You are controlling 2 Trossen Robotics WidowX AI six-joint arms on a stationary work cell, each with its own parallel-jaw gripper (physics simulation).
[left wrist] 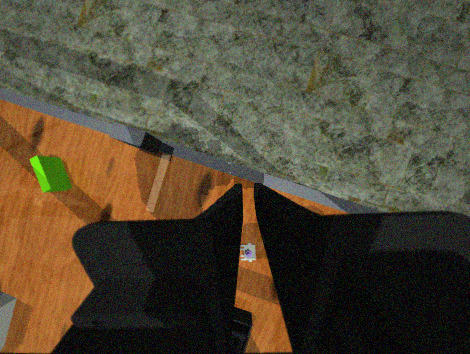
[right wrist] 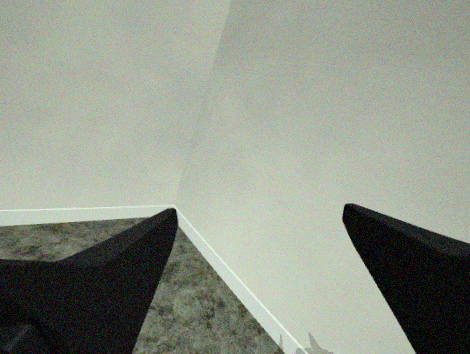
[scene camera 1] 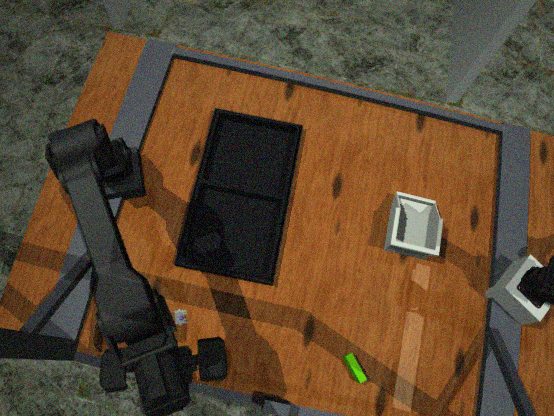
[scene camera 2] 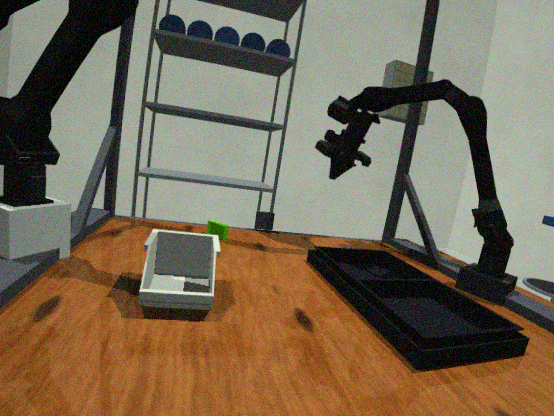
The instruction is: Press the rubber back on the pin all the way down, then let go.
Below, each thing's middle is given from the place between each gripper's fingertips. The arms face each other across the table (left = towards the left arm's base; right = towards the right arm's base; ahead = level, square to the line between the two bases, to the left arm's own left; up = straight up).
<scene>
Right now my left hand is 320 mm to the left of the green block (left wrist: 50, 172), 160 mm above it and 120 mm short of it. Round my left hand: black two-compartment tray (scene camera 1: 234, 225) 410 mm ahead, 160 mm below, 10 mm to the left; white bin (scene camera 2: 179, 272) 440 mm ahead, 370 mm to the right, 150 mm below.
Now: right hand 57 cm to the right of the white bin, 38 cm above it and 2 cm past it. Round my right hand: green block (62 cm to the left, 40 cm below, 34 cm behind); then black two-compartment tray (95 cm to the left, 39 cm below, 5 cm behind).
</scene>
